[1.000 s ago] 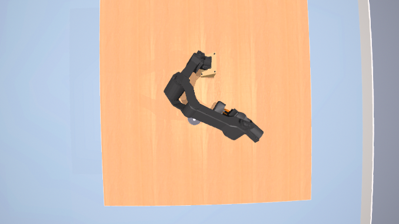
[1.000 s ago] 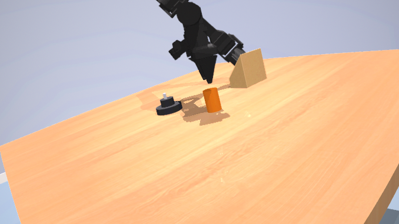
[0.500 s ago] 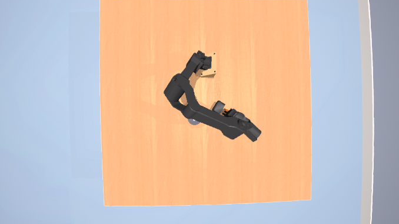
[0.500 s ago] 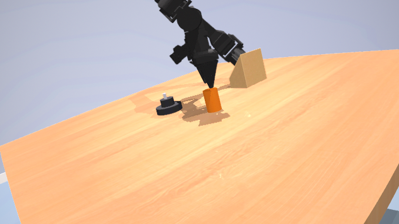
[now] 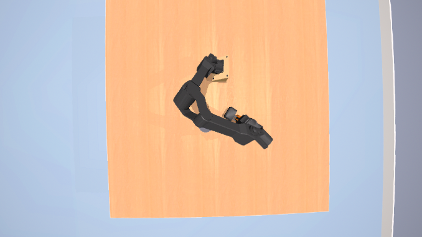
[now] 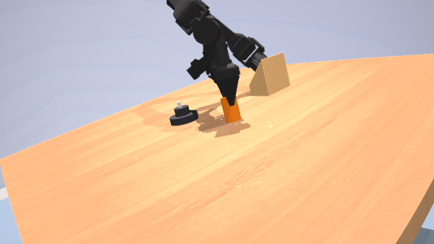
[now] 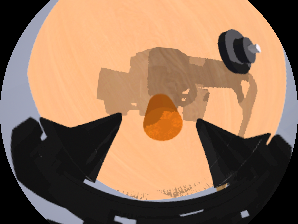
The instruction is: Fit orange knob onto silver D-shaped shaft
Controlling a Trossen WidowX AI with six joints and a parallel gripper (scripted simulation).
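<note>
Now: gripper tip right at the orange knob. Round my gripper tip: round pedestal: 180 mm to the right, 40 mm ahead, 20 mm below.
</note>
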